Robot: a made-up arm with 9 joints. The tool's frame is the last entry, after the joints. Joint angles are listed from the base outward.
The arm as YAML. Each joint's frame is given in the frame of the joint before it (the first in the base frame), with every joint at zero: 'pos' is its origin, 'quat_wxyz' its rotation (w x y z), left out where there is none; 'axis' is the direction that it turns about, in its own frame. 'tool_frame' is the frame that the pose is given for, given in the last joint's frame.
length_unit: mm
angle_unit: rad
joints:
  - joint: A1
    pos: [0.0, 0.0, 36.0]
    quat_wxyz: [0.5, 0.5, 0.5, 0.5]
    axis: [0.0, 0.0, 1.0]
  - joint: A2
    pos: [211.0, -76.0, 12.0]
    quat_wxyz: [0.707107, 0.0, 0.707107, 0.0]
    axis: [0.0, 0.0, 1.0]
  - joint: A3
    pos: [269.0, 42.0, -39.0]
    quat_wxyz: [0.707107, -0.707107, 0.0, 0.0]
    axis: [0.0, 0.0, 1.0]
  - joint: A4
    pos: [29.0, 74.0, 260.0]
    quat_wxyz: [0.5, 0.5, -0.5, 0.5]
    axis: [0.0, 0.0, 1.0]
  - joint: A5
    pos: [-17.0, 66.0, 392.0]
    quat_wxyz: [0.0, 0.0, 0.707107, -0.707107]
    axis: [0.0, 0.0, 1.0]
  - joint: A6
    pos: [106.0, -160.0, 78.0]
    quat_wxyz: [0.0, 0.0, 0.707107, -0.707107]
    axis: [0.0, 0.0, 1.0]
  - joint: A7
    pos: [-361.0, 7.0, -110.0]
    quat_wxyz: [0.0, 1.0, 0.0, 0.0]
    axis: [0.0, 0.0, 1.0]
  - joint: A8
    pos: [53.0, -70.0, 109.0]
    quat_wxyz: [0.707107, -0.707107, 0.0, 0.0]
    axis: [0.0, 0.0, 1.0]
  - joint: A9
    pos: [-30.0, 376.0, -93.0]
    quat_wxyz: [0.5, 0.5, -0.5, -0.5]
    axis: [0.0, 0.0, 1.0]
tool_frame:
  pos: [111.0, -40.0, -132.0]
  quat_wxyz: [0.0, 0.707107, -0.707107, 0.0]
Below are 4 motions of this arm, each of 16 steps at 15 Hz.
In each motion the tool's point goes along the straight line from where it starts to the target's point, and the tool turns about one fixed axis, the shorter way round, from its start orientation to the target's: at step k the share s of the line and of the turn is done. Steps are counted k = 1, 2, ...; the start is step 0. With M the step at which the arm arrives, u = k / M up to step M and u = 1 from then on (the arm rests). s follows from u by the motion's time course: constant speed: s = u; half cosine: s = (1 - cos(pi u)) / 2; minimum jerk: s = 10 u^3 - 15 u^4 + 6 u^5.
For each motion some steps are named. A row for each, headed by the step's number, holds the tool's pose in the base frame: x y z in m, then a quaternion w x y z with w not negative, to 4 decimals.
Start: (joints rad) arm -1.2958 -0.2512 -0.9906 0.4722 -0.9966 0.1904 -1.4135 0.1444 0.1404
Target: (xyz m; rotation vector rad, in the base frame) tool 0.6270 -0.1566 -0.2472 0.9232 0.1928 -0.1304
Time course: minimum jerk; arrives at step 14
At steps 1, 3, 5, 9, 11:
1: 0.4746 0.3645 -0.6700 0.8833 0.1290 0.4054 -0.1967
3: 0.4847 0.3299 -0.6420 0.8898 0.1516 0.3867 -0.1889
5: 0.5118 0.2374 -0.5669 0.9030 0.2113 0.3349 -0.1670
9: 0.5893 -0.0278 -0.3517 0.9059 0.3729 0.1747 -0.0984
11: 0.6164 -0.1203 -0.2767 0.8949 0.4248 0.1161 -0.0729

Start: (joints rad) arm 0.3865 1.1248 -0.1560 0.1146 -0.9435 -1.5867 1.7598 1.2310 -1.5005
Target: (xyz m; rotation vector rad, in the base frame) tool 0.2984 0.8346 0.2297 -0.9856 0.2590 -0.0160
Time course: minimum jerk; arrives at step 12
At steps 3, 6, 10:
3: 0.3691 0.3657 0.4903 0.7197 -0.5756 0.1012 -0.3748
6: 0.3378 0.5731 0.3750 0.8046 -0.5410 0.1137 -0.2167
10: 0.3012 0.8160 0.2400 0.8696 -0.4775 0.1235 -0.0226

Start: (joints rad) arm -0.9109 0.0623 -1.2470 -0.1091 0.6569 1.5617 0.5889 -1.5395 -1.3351
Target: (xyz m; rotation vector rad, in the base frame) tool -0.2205 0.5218 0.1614 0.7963 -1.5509 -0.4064
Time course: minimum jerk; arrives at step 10
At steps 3, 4, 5, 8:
3: -0.0900 0.2983 0.1158 0.8462 -0.0535 -0.4930 -0.1949
4: -0.1141 0.3395 0.1242 0.8200 0.0224 -0.5376 -0.1952
5: -0.1426 0.3883 0.1342 0.7801 0.1119 -0.5844 -0.1934
8: -0.2115 0.5063 0.1582 0.6465 0.3210 -0.6683 -0.1799

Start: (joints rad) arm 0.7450 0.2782 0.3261 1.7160 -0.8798 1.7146 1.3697 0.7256 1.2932
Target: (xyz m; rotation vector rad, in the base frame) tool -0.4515 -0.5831 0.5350 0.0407 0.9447 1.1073
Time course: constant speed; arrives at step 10
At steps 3, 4, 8, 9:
3: -0.2603 -0.0813 0.8663 0.6498 -0.2422 0.6778 0.2442
4: -0.2876 -0.1530 0.8189 0.6726 -0.2068 0.6503 0.2861
8: -0.3969 -0.4397 0.6296 0.7343 -0.0580 0.5138 0.4398
9: -0.4242 -0.5114 0.5823 0.7420 -0.0197 0.4738 0.4739

